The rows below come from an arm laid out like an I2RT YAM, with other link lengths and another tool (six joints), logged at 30 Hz.
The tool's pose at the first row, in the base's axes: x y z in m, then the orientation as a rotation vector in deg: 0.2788 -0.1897 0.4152 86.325 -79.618 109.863
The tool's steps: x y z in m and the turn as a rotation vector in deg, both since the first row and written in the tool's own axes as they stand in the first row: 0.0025 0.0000 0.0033 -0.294 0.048 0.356; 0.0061 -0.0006 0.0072 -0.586 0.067 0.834; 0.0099 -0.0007 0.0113 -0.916 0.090 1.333; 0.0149 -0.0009 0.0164 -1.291 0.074 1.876; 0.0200 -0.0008 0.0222 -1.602 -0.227 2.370; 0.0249 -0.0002 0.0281 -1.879 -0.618 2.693; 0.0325 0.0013 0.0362 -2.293 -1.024 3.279; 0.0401 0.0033 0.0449 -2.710 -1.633 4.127; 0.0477 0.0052 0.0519 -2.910 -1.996 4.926
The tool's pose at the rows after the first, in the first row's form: 0.2797 -0.1932 0.4173 85.986 -80.180 109.811; 0.2809 -0.1972 0.4206 85.629 -80.875 109.816; 0.2817 -0.2017 0.4238 85.239 -81.617 109.796; 0.2828 -0.2073 0.4281 84.851 -82.453 109.735; 0.2839 -0.2137 0.4323 84.843 -83.315 109.563; 0.2848 -0.2203 0.4361 85.027 -84.017 109.278; 0.2853 -0.2300 0.4417 85.047 -85.095 108.997; 0.2857 -0.2404 0.4471 85.180 -86.530 108.750; 0.2852 -0.2494 0.4526 85.147 -87.653 108.812
